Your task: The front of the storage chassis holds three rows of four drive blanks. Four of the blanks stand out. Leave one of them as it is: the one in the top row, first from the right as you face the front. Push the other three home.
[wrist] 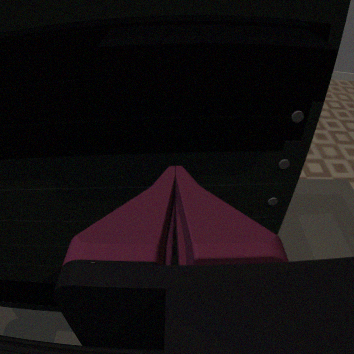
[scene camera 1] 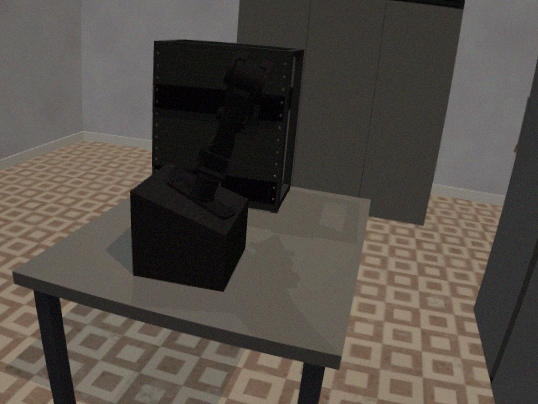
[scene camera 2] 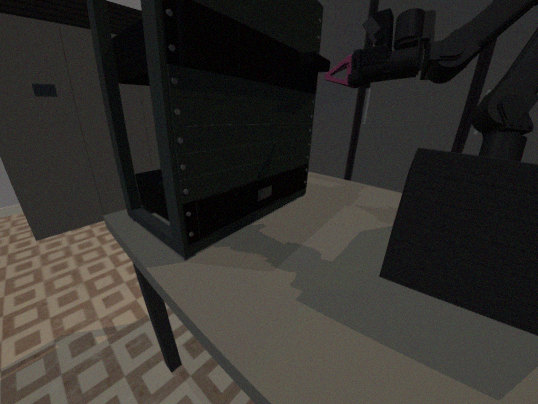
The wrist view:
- my gripper: 175, 177
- rack: 104, 104
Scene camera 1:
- rack: 188, 89
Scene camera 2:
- my gripper: 325, 76
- rack: 260, 72
